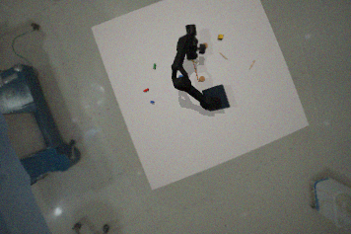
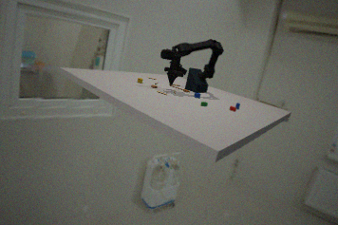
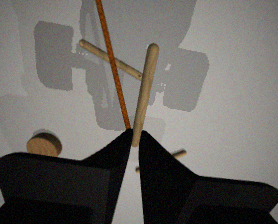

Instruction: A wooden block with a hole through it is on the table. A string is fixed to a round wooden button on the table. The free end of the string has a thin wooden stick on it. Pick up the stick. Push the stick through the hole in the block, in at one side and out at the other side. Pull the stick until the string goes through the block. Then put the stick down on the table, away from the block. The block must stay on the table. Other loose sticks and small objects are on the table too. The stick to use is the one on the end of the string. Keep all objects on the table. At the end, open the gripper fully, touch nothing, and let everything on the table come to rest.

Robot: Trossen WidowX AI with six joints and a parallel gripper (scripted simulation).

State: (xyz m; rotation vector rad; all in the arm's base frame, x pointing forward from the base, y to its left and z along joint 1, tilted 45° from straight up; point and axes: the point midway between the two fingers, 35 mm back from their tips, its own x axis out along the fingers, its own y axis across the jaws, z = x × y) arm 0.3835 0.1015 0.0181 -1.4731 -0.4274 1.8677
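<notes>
My gripper tip is now 16 cm past the blue cube, 10 cm to the right of it and 4 cm above it. From my gripper tip the other things lie so: round wooden button (21 cm behind, 5 cm to the right, 5 cm below); thin wooden stick (1 cm behind); round disc (3 cm ahead, 13 cm to the right, 5 cm below).
</notes>
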